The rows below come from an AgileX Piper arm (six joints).
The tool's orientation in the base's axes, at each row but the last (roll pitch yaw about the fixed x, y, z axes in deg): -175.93, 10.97, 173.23; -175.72, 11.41, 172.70; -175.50, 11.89, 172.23; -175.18, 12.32, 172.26; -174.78, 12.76, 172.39; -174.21, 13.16, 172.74; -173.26, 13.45, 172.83; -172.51, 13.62, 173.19; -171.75, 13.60, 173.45
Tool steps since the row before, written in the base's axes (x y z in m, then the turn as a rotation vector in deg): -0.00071, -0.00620, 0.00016, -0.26, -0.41, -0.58; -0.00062, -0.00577, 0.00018, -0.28, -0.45, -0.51; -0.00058, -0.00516, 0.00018, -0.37, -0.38, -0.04; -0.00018, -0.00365, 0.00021, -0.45, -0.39, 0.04; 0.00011, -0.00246, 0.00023, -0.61, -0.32, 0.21; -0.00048, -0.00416, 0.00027, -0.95, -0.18, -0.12; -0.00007, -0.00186, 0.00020, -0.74, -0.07, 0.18; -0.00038, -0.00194, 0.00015, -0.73, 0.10, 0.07; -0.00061, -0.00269, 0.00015, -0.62, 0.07, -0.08
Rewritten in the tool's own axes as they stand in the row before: -0.00006, -0.00624, 0.00029, 0.32, -0.40, 0.56; -0.00015, -0.00580, 0.00028, 0.32, -0.45, 0.49; -0.00016, -0.00519, 0.00026, 0.32, -0.43, 0.01; -0.00035, -0.00364, 0.00017, 0.38, -0.46, -0.09; -0.00047, -0.00243, 0.00009, 0.50, -0.43, -0.29; -0.00011, -0.00419, 0.00017, 0.92, -0.31, -0.06; -0.00020, -0.00186, 0.00006, 0.66, -0.20, -0.32; 0.00011, -0.00198, 0.00008, 0.70, -0.02, -0.24; 0.00026, -0.00274, 0.00018, 0.63, -0.01, -0.07
